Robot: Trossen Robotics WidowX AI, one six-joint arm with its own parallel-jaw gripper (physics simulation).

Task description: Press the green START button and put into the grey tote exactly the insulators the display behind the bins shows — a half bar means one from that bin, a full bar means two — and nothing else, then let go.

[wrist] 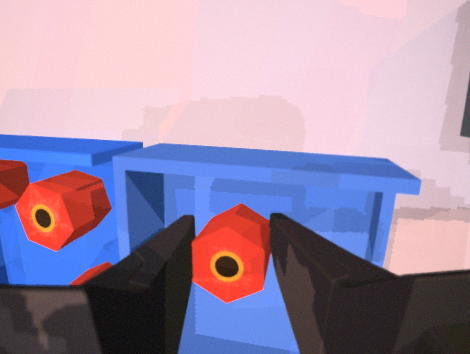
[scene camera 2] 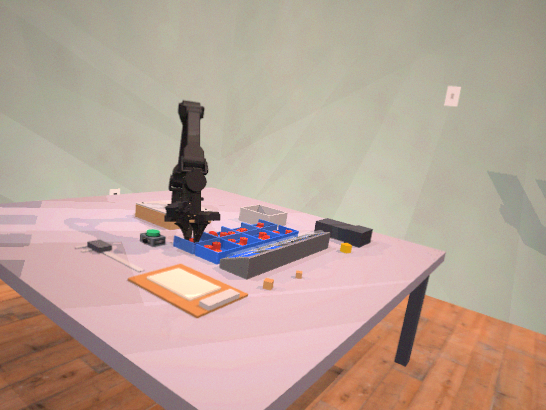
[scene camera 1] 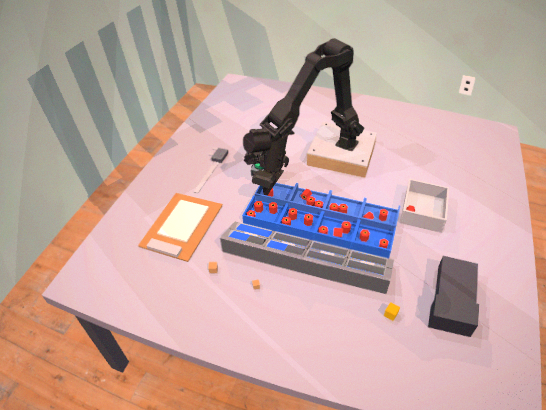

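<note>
My gripper (scene camera 1: 268,192) (scene camera 2: 193,239) (wrist: 232,225) is shut on a red insulator (scene camera 1: 271,192) (wrist: 227,287), low in the far-left bin of the blue bins (scene camera 1: 270,223) (scene camera 2: 209,254) (wrist: 270,167); both fingers touch its sides. Several red insulators stand or lie in the other bins. The grey display (scene camera 1: 300,262) (scene camera 2: 290,259) shows, in its leftmost window, a full blue bar above a half bar; the second window shows a half blue bar in its lower row. The other two windows show no blue bar. The grey tote (scene camera 1: 425,221) (scene camera 2: 262,217) holds a red insulator (scene camera 1: 410,208). The green START button (scene camera 1: 258,166) (scene camera 2: 153,233) is partly hidden in scene camera 1.
A black box (scene camera 1: 455,300) (scene camera 2: 344,232) is on the right. A yellow cube (scene camera 1: 391,311) (scene camera 2: 346,248) and two orange cubes (scene camera 1: 213,267) (scene camera 1: 256,284) lie in front of the display. An orange clipboard (scene camera 1: 197,245) and a caliper-like tool (scene camera 1: 219,155) lie left of the bins.
</note>
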